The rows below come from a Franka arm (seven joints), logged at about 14 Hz.
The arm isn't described. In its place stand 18 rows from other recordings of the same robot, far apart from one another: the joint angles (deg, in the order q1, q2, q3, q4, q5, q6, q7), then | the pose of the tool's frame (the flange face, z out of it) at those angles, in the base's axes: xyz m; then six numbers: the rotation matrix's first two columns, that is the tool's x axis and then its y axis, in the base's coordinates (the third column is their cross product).
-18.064 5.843 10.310 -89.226 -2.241 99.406 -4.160 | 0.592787 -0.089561 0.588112 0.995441 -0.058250 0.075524 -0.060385 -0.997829 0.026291
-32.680 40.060 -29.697 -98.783 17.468 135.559 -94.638 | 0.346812 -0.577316 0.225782 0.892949 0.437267 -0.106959 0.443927 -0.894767 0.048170
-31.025 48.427 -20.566 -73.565 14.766 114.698 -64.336 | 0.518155 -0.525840 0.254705 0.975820 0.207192 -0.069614 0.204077 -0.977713 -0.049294
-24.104 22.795 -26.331 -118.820 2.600 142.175 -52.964 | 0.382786 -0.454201 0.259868 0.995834 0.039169 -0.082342 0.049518 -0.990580 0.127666
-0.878 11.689 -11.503 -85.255 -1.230 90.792 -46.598 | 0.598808 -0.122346 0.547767 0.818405 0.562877 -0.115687 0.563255 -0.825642 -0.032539
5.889 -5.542 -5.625 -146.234 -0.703 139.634 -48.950 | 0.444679 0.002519 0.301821 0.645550 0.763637 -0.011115 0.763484 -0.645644 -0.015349
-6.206 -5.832 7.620 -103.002 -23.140 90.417 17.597 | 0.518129 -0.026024 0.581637 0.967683 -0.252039 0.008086 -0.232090 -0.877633 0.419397
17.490 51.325 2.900 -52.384 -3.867 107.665 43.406 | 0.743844 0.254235 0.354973 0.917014 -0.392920 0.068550 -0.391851 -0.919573 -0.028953
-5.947 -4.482 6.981 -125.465 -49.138 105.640 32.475 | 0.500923 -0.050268 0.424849 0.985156 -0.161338 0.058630 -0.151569 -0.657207 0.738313
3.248 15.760 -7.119 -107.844 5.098 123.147 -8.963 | 0.616961 -0.034125 0.364443 0.999009 0.044512 0.000267 0.044485 -0.998168 -0.040998
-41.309 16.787 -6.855 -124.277 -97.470 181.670 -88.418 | 0.422527 -0.335509 0.274191 -0.610557 0.490074 -0.622131 0.670222 0.738237 -0.076219
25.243 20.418 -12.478 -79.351 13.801 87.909 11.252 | 0.616420 0.188328 0.499372 0.973955 0.030184 -0.224723 0.003083 -0.992771 -0.119984
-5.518 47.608 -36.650 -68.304 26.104 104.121 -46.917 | 0.649697 -0.357220 0.339180 0.992338 0.108991 -0.058186 0.107556 -0.993825 -0.027264
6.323 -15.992 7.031 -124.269 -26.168 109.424 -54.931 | 0.468934 0.082984 0.519180 0.260022 0.888476 -0.378151 0.954147 -0.176269 0.241935
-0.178 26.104 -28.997 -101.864 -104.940 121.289 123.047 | 0.588509 -0.334082 0.380934 0.181909 0.082193 0.979874 -0.975946 -0.106677 0.190128
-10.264 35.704 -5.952 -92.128 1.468 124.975 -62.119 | 0.663405 -0.182529 0.261683 0.692254 0.719374 -0.057313 0.719495 -0.694142 -0.022240
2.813 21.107 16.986 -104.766 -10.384 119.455 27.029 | 0.596055 0.192458 0.332697 0.996904 -0.045832 -0.063895 -0.040580 -0.995871 0.081204
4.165 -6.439 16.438 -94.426 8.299 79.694 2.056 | 0.459231 0.200535 0.631906 0.930805 0.332610 -0.151568 0.318992 -0.941649 -0.107428
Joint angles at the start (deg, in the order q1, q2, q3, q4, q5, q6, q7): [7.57, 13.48, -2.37, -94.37, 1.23, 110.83, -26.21]
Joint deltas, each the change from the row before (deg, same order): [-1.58, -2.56, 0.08, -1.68, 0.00, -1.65, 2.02]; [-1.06, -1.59, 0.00, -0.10, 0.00, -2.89, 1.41]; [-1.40, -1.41, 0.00, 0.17, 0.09, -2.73, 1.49]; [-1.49, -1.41, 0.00, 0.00, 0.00, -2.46, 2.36]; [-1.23, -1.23, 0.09, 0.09, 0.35, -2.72, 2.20]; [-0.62, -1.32, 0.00, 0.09, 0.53, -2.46, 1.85]
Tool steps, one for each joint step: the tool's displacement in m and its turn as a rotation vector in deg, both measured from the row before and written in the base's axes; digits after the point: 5 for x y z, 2 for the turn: [-0.01239, -0.01796, 0.01132, 0.16, 0.81, -3.51]; [-0.00934, -0.01209, 0.01175, 0.04, 1.42, -2.43]; [-0.00845, -0.01514, 0.01221, 0.12, 1.18, -2.87]; [-0.00904, -0.01579, 0.01106, 0.02, 1.09, -3.81]; [-0.00939, -0.01117, 0.00946, 0.35, 1.44, -3.35]; [-0.00954, -0.00518, 0.01067, 0.51, 1.09, -2.49]
